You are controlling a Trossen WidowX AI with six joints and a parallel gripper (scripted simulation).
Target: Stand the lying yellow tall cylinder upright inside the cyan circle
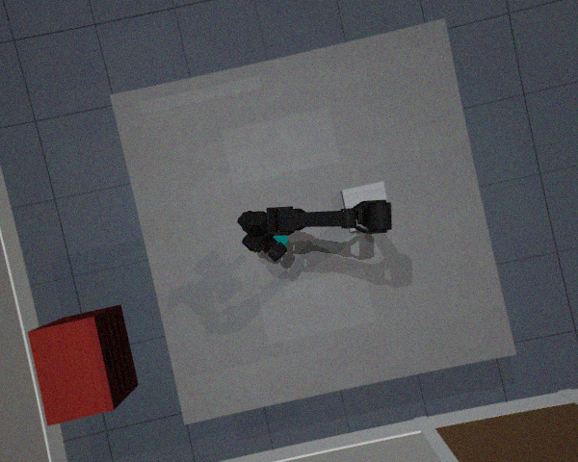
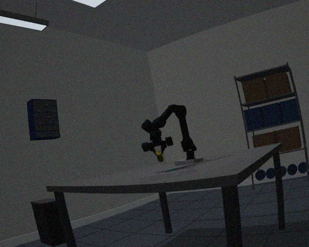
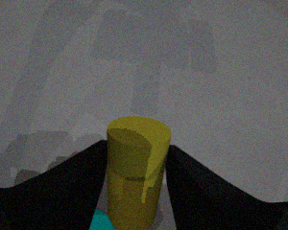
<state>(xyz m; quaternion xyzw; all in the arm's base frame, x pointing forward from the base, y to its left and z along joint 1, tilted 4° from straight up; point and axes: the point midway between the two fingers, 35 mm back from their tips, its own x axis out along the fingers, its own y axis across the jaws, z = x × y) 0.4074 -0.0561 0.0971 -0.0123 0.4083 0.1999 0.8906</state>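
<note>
The cyan circle is 9 cm behind my gripper tip, 2 cm to the left of it and 11 cm below it. Round my gripper tip: yellow tall cylinder (1 cm behind, 1 cm below).
</note>
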